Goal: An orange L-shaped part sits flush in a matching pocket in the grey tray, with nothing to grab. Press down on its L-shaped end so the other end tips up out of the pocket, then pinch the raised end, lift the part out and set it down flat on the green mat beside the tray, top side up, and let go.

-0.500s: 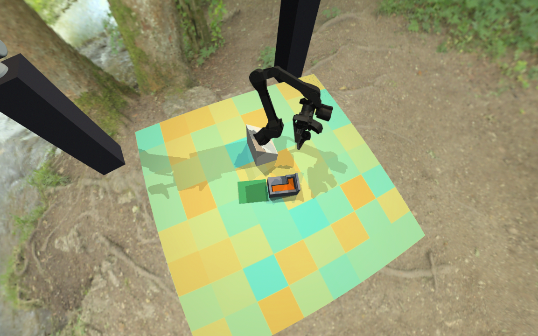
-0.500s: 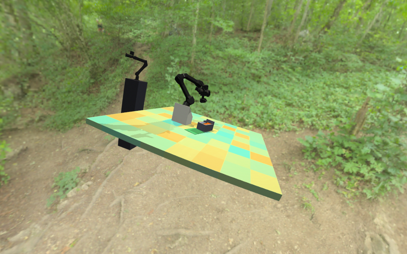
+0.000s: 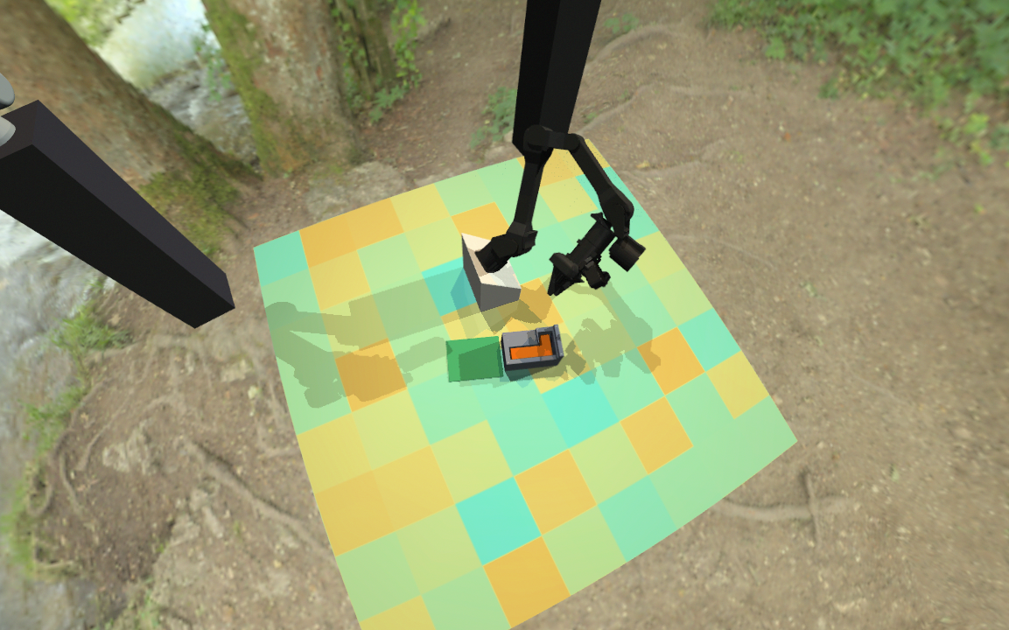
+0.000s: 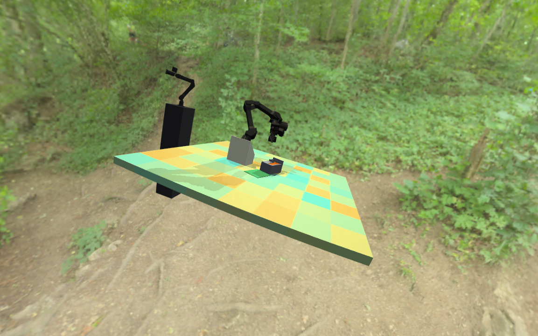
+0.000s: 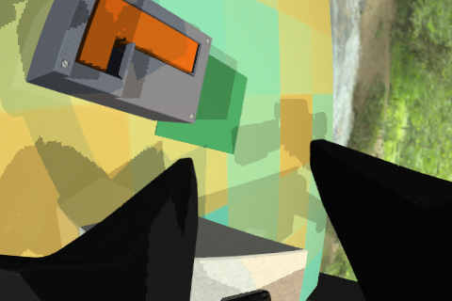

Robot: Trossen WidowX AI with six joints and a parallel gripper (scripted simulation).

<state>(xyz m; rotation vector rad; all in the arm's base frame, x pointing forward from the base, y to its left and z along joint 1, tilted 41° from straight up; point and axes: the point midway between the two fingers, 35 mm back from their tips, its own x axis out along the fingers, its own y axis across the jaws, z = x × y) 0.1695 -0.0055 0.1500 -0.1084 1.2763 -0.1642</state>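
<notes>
The orange L-shaped part lies 160 mm below my gripper tip, 60 mm to the right of it and 60 mm ahead of it. Round my gripper tip: green mat (220 mm below, 210 mm to the right, 10 mm behind).
</notes>
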